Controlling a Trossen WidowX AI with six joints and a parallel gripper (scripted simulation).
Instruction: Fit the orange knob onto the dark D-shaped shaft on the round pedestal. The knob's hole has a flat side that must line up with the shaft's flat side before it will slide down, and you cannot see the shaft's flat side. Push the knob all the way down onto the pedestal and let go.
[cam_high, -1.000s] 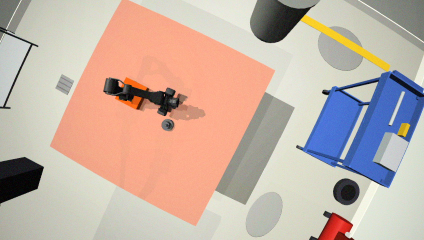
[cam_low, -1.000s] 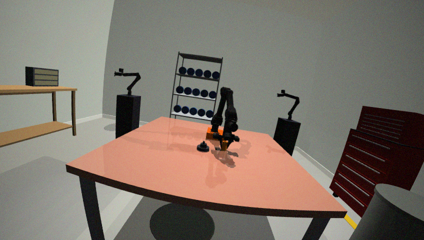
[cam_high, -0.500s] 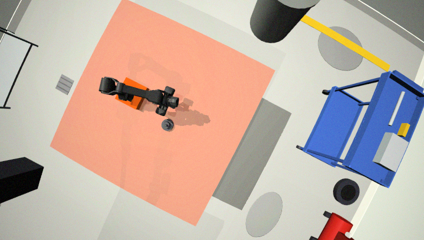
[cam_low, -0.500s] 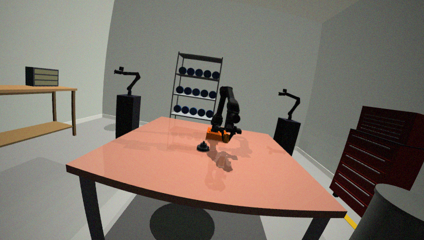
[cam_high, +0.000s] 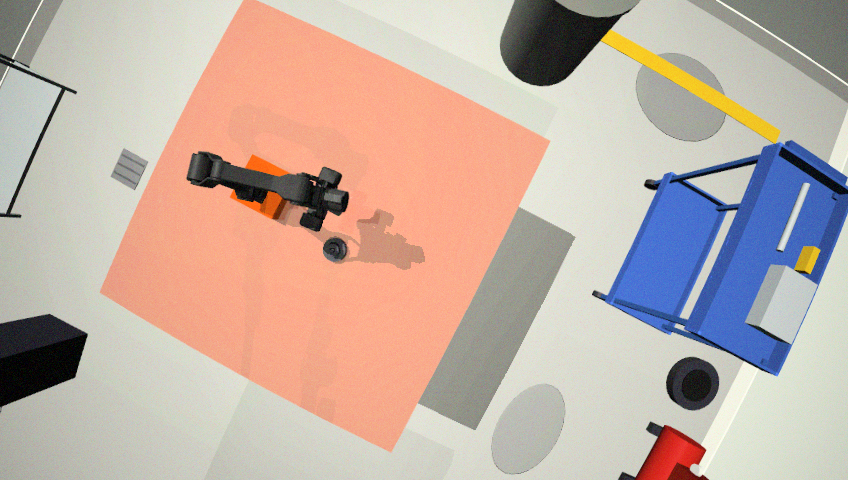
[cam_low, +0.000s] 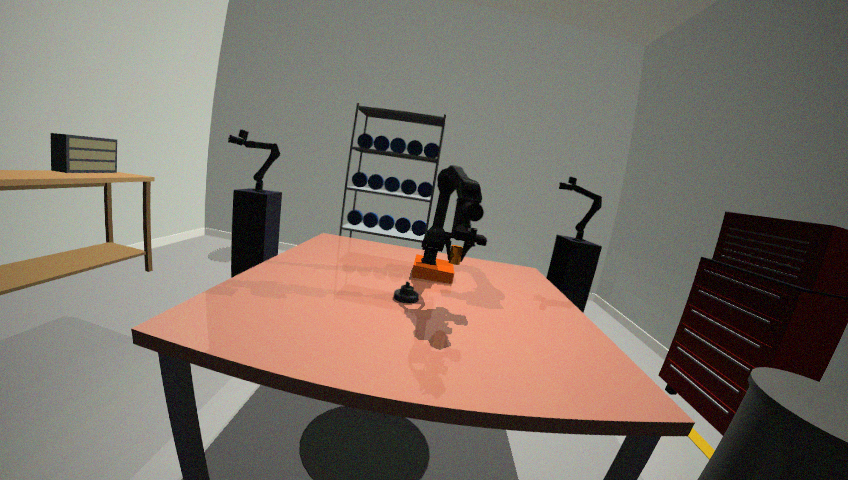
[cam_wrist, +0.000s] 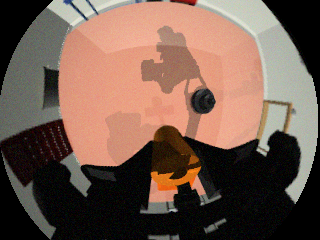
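Now: the round dark pedestal 150 mm to the right of my gripper tip, 120 mm below it and 40 mm ahead of it. Also, from my gripper tip: orange knob (20 mm above).
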